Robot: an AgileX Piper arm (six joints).
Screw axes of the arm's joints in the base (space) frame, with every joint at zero. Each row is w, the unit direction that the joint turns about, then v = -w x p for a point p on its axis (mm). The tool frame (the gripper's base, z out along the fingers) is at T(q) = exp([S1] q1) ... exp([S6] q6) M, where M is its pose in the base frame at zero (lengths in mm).
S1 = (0, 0, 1, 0, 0, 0)
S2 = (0, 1, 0, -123, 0, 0)
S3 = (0, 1, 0, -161.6, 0, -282.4)
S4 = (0.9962, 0, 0.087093, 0, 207.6, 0)
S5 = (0, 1, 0, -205.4, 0, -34.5)
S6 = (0.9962, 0, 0.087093, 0, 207.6, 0)
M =
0.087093 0 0.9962 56.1
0 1 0 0
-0.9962 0 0.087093 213.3
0 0 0 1
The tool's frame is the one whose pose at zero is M.
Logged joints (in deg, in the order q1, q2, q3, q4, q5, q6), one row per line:
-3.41, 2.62, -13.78, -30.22, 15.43, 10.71
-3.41, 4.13, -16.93, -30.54, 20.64, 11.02
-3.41, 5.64, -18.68, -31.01, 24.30, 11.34
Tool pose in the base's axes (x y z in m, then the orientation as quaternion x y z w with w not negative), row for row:
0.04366, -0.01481, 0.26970, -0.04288, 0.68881, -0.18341, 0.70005
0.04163, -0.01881, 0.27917, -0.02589, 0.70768, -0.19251, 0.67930
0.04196, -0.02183, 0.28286, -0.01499, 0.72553, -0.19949, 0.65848
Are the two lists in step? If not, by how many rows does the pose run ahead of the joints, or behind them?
They are in step.
